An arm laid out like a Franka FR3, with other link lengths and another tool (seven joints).
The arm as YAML. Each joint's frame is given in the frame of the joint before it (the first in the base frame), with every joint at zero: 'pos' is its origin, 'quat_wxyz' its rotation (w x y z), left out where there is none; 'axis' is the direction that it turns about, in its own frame. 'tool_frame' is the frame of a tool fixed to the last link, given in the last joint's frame.
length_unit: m
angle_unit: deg
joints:
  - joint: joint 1
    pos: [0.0, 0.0, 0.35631]
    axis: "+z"
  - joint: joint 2
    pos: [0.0, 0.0, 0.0]
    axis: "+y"
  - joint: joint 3
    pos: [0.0, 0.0, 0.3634]
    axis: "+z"
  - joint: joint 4
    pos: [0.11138, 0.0, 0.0]
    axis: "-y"
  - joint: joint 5
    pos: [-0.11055, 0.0, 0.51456]
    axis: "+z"
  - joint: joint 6
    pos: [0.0, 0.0, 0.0]
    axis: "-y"
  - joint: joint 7
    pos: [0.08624, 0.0, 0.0]
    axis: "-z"
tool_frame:
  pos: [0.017, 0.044, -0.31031]
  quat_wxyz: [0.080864, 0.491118, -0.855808, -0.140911]
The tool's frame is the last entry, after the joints.
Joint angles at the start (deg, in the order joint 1, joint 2, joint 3, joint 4, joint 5, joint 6, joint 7):
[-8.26 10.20 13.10 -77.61 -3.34 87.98 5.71]
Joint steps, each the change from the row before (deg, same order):
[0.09 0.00 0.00 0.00 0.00 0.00 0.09]
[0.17 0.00 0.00 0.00 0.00 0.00 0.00]
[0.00 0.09 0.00 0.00 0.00 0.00 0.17]
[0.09 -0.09 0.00 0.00 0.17 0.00 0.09]
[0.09 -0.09 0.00 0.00 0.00 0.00 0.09]
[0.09 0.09 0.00 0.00 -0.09 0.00 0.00]
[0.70 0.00 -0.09 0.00 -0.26 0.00 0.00]
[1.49 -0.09 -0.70 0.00 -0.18 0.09 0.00]
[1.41 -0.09 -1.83 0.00 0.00 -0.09 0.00]
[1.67 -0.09 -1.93 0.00 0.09 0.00 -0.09]
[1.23 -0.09 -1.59 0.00 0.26 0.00 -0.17]
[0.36 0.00 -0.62 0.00 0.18 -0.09 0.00]
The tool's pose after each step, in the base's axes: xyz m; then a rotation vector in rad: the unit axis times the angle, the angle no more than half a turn. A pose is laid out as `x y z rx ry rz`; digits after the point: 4 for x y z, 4 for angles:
0.7877 0.0825 0.5169 1.4418 -2.5801 -0.3952
0.7874 0.0848 0.5169 1.4455 -2.5777 -0.3948
0.7878 0.0847 0.5157 1.4411 -2.5790 -0.3964
0.7874 0.0869 0.5170 1.4429 -2.5804 -0.3993
0.7871 0.0882 0.5182 1.4437 -2.5816 -0.3980
0.7873 0.0889 0.5169 1.4443 -2.5790 -0.3969
0.7864 0.0959 0.5167 1.4558 -2.5698 -0.3888
0.7854 0.1063 0.5176 1.4729 -2.5599 -0.3778
0.7854 0.1018 0.5177 1.4622 -2.5641 -0.3712
0.7855 0.1001 0.5181 1.4584 -2.5661 -0.3651
0.7856 0.0978 0.5189 1.4554 -2.5689 -0.3644
0.7854 0.0956 0.5186 1.4495 -2.5711 -0.3677

